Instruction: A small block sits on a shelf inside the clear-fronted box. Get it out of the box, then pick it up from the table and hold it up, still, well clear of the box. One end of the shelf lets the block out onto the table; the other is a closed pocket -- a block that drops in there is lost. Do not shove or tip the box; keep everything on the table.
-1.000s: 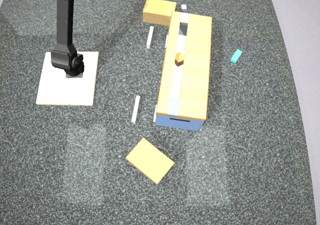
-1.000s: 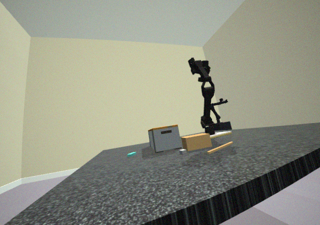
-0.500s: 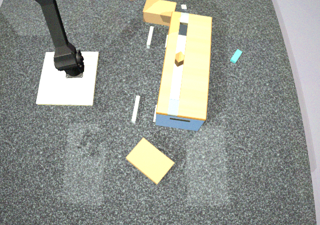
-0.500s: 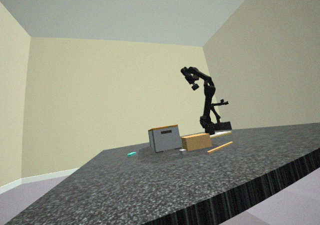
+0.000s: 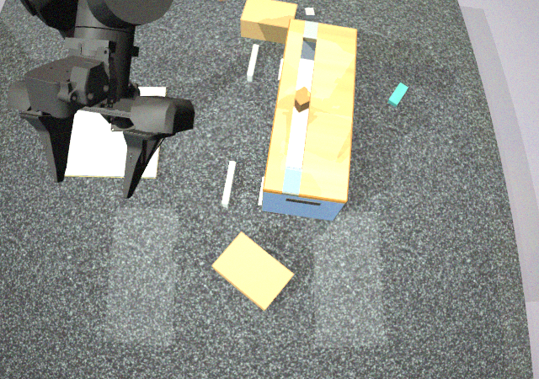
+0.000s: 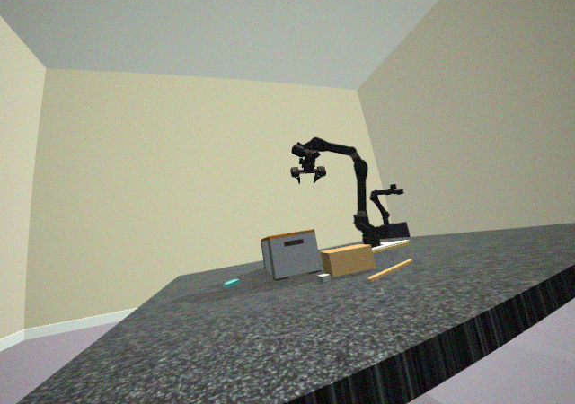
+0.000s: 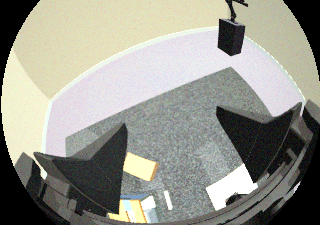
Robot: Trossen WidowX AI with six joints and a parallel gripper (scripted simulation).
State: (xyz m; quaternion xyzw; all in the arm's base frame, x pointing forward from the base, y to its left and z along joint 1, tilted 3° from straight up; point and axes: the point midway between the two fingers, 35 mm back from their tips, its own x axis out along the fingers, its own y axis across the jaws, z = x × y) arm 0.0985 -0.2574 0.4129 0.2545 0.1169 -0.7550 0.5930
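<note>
Right now my gripper tip is 310 mm above the small block, 280 mm to the right of it and 270 mm short of it. Round my gripper tip: wooden stick (680 mm to the left, 390 mm below, 200 mm ahead); then long box (330 mm below, 270 mm to the left, 250 mm ahead); then teal block (510 mm ahead, 390 mm below, 340 mm to the left).
</note>
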